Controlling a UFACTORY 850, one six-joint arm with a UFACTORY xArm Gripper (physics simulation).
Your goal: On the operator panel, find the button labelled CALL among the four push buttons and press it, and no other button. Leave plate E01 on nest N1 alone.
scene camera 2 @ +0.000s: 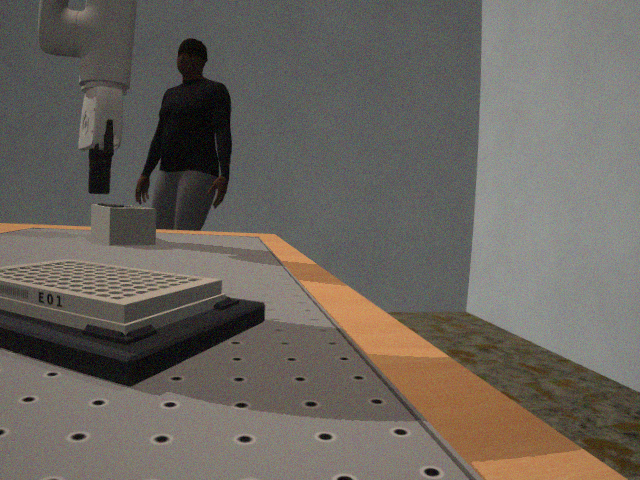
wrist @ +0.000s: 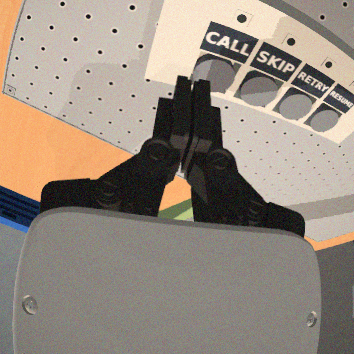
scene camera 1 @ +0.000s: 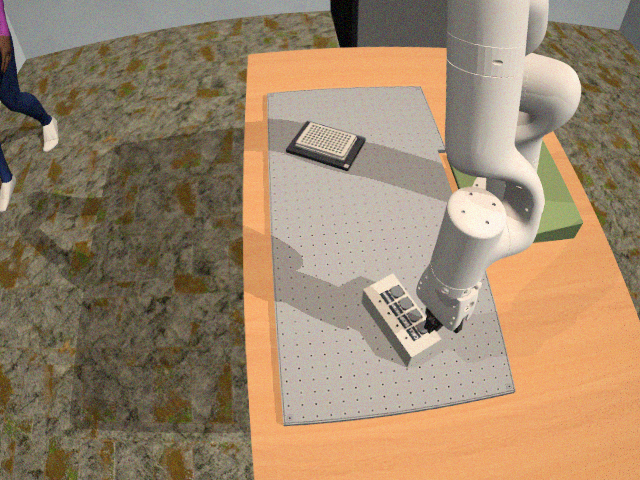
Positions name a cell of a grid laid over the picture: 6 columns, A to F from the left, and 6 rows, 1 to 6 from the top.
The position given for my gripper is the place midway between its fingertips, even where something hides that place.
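Observation:
In scene camera 2 you'd find my gripper (scene camera 2: A3), a plate E01 (scene camera 2: A4) and a dark nest N1 (scene camera 2: A5). Scene camera 1 shows the plate E01 (scene camera 1: D2), the dark nest N1 (scene camera 1: D2) and my gripper (scene camera 1: E5). In the wrist view there's a cream operator panel (wrist: F1), along with my gripper (wrist: D2). The plate E01 is out of frame in the wrist view.

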